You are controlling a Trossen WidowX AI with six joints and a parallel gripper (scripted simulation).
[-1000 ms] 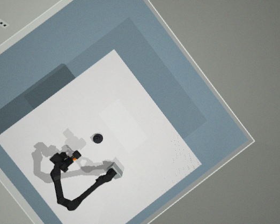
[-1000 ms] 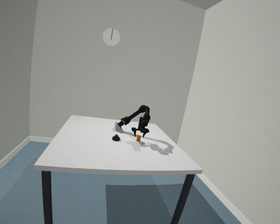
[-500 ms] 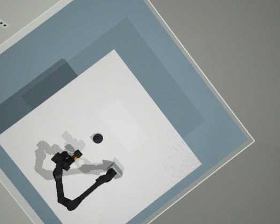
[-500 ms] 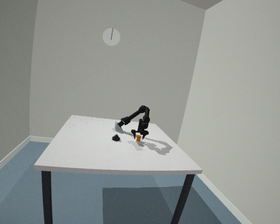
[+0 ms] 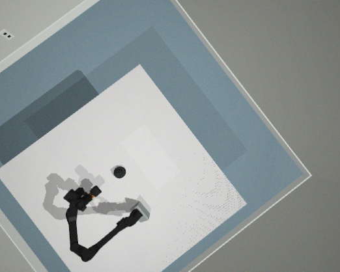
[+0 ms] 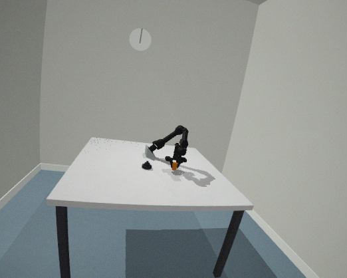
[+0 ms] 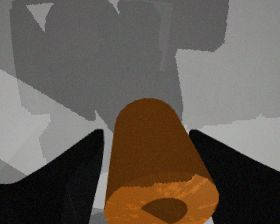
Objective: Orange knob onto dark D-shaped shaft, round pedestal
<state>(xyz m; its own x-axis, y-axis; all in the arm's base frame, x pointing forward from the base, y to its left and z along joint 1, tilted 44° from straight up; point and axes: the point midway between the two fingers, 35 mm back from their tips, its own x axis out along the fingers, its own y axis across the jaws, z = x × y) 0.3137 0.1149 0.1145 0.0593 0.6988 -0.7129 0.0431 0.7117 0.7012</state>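
The pedestal lies 20 mm behind my gripper tip, 250 mm to the right of it and 20 mm above it. The rest, counted from my gripper tip: orange knob: 20 mm above.
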